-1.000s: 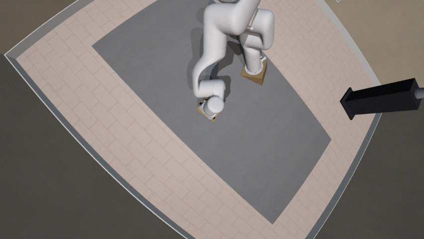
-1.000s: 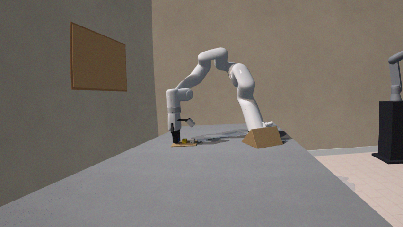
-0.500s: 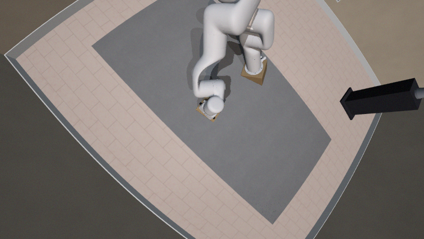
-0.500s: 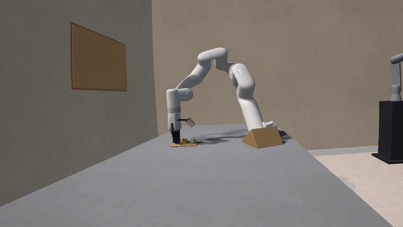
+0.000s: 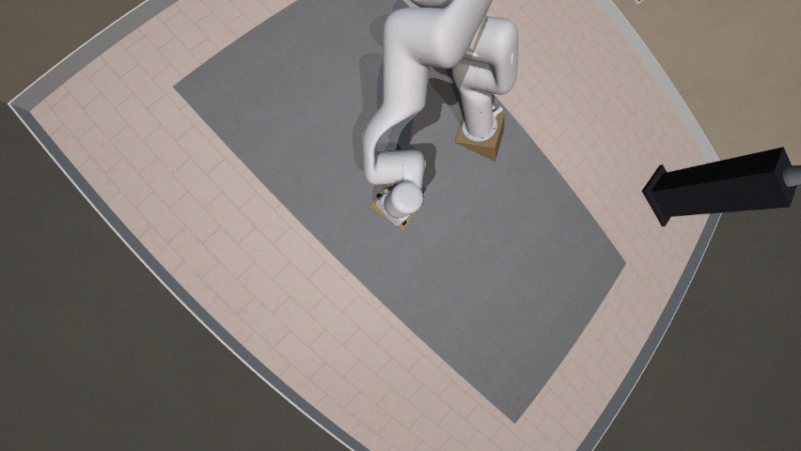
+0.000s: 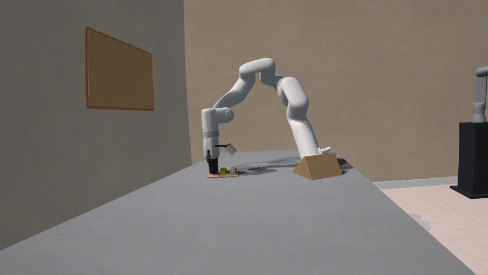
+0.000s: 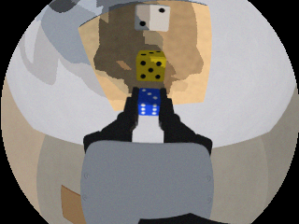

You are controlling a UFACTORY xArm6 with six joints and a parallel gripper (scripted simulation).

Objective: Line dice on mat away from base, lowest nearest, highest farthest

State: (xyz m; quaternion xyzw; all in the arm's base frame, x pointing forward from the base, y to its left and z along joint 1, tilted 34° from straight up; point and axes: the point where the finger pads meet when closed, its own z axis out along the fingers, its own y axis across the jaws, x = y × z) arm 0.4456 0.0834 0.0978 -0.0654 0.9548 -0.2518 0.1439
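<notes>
Now: hand 10 mm above the blue die. The rest, counted from my hand: yellow die: 50 mm behind, 10 mm below; tan mat: 50 mm behind, 20 mm below; white die: 100 mm behind, 10 mm to the right, 10 mm below.
</notes>
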